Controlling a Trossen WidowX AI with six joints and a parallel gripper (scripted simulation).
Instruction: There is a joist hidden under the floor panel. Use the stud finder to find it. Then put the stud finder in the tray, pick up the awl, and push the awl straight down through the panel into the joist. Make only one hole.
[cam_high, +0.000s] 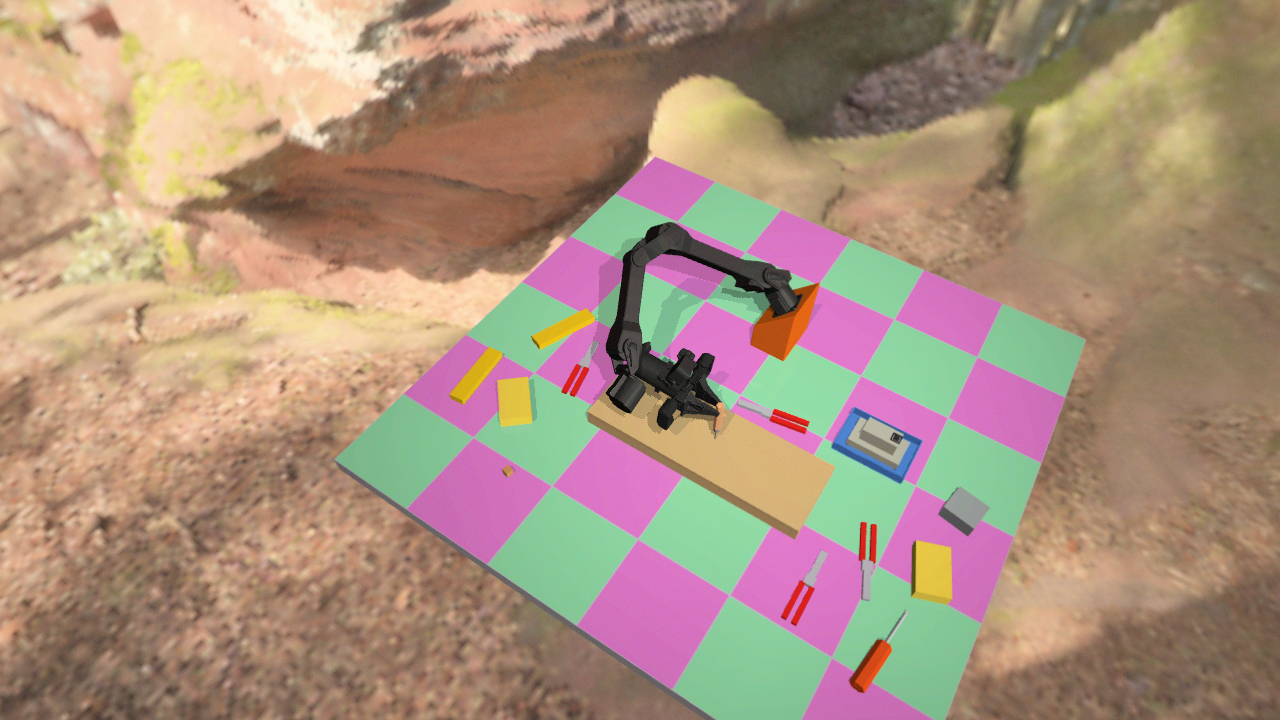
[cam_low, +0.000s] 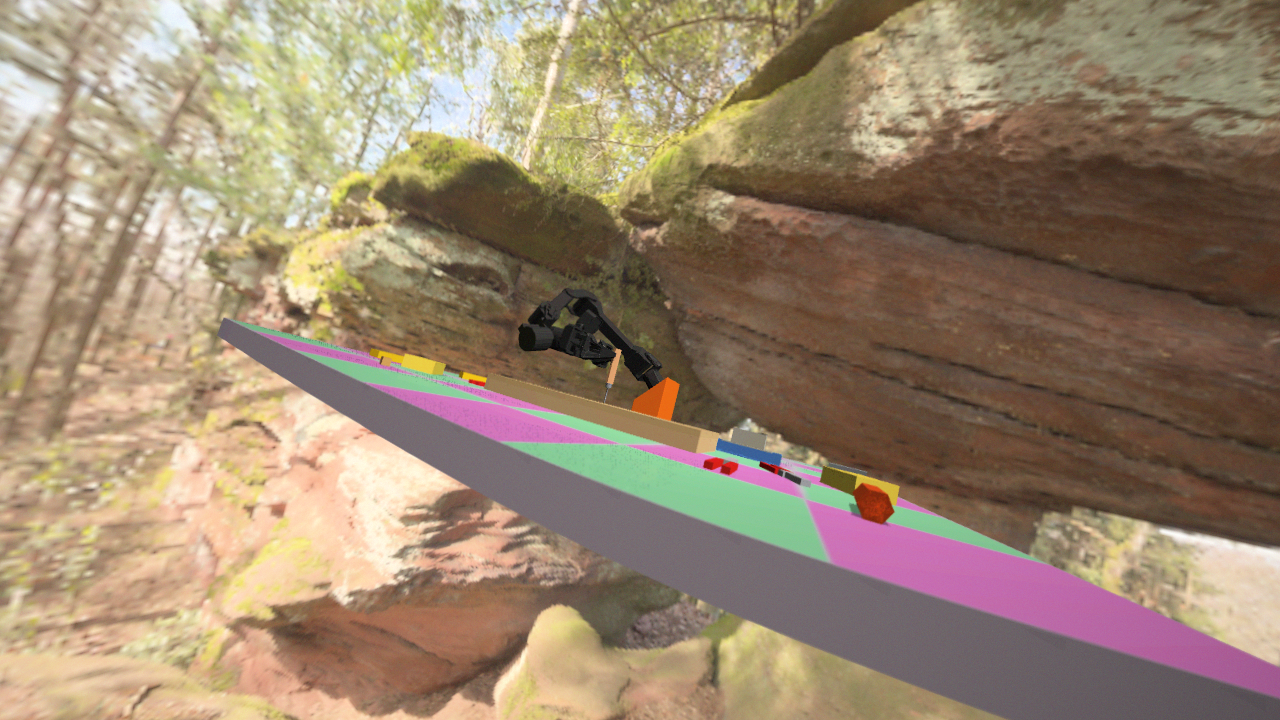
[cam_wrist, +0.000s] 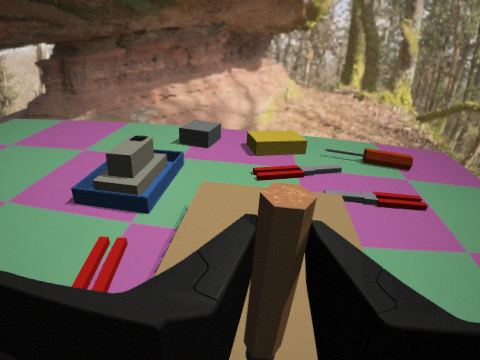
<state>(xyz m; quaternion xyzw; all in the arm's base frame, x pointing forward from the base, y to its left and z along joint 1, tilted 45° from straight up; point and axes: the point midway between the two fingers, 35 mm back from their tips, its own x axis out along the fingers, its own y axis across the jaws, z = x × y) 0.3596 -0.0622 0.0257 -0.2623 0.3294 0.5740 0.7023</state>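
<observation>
The awl lies 6 cm below my gripper tip. Also, from my gripper tip: tiny brown cube (38 cm to the right, 25 cm ahead, 14 cm below); then grey stud finder (34 cm to the left, 16 cm behind, 10 cm below); then blue tray (32 cm to the left, 16 cm behind, 14 cm below).
</observation>
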